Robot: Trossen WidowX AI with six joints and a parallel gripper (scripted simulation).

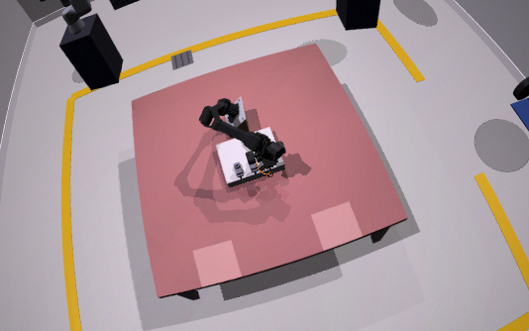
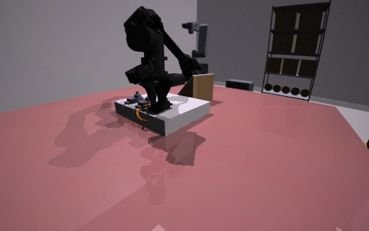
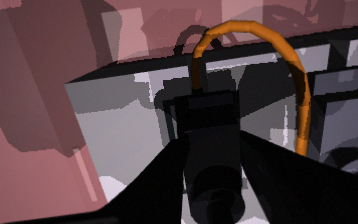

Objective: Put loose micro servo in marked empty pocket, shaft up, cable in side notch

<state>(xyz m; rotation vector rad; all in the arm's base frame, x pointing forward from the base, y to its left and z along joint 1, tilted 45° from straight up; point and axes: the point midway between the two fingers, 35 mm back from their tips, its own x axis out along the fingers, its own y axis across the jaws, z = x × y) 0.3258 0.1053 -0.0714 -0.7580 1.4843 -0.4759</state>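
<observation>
My gripper tip is 110 mm past the white deck block, 90 mm to the left of it and 40 mm above it.
</observation>
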